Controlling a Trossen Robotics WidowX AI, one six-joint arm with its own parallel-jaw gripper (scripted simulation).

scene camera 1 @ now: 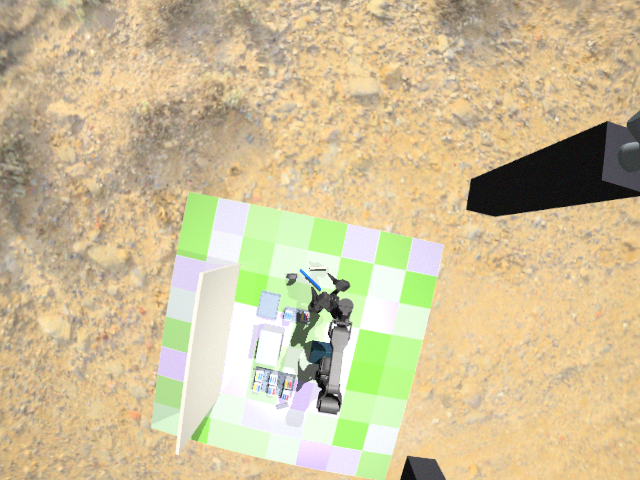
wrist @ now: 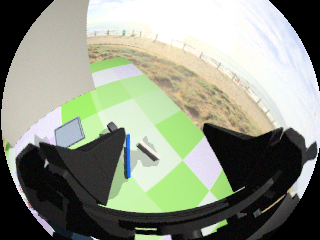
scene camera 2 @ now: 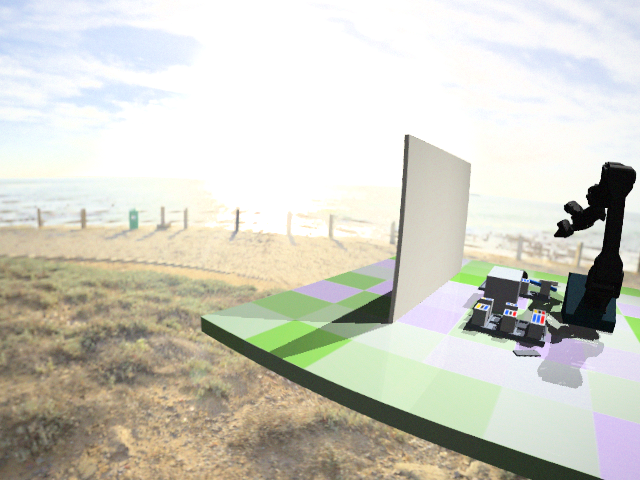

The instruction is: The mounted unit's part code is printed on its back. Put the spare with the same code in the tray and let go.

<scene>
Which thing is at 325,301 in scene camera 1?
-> My gripper.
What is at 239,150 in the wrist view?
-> My gripper.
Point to a mounted unit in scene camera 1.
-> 271,337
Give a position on a tall wall panel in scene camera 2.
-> At 435,186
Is my gripper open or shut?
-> Open.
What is my gripper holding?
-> Nothing.
</scene>
